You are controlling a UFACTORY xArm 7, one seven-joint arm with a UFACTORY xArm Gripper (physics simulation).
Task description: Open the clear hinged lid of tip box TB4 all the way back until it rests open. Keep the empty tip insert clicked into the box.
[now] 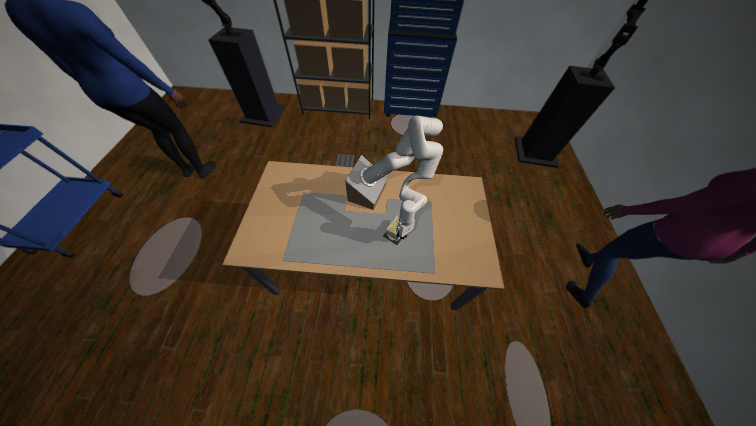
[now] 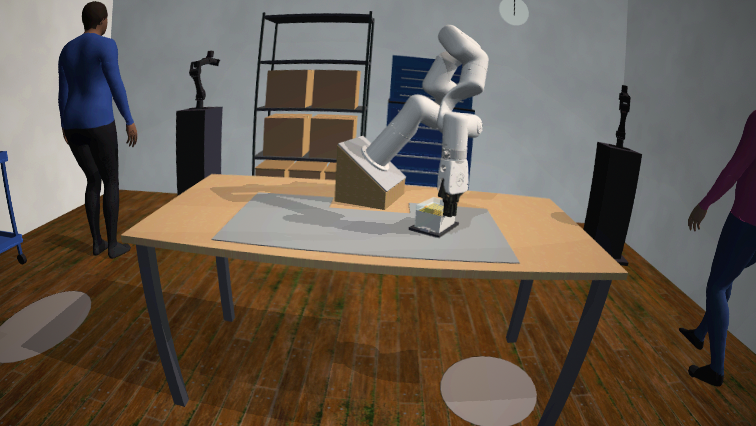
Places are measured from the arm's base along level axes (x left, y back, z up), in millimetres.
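Pixels of known places: gripper, fingertip midpoint: [image 1: 403,237] [image 2: 449,215]; arm's base at its link origin: [image 1: 368,177] [image 2: 374,159].
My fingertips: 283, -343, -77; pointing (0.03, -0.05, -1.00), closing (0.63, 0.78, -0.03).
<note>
For each thing: its middle in the pictures, then the offset to it from my fingertips, as dx, dy, dz. Level surfaces: height alone.
- Tip box TB4 at the middle of its body: [image 2: 436,215] [image 1: 397,228] -40, +65, -24
- grey mat at its surface level: dz -63
- yellow tip insert at the middle of its body: [image 2: 436,207] [image 1: 397,226] -40, +65, +2
- wooden table at its surface level: dz -66
Tip box TB4 [image 1: 392,238] [image 2: 428,221], with pale walls and a dark base, stands upright on the grey mat [image 1: 338,254] [image 2: 317,243], right of the mat's middle. The yellow tip insert [image 1: 393,228] [image 2: 431,210] shows inside its top. The clear lid is too faint and small to make out, so its angle cannot be told. My gripper [image 1: 403,235] [image 2: 450,213] points down at the box's right side, its black fingers close together and overlapping the box's right rim. Whether a thin lid edge lies between them is hidden.
The mat lies on a wooden table [image 1: 465,243] [image 2: 560,238]. The arm's wedge-shaped base [image 1: 365,187] [image 2: 365,182] stands behind and left of the box. Two people [image 1: 95,58] [image 2: 89,79] stand beyond the table's sides. A shelf rack and a blue drawer cabinet [image 1: 420,74] stand behind.
</note>
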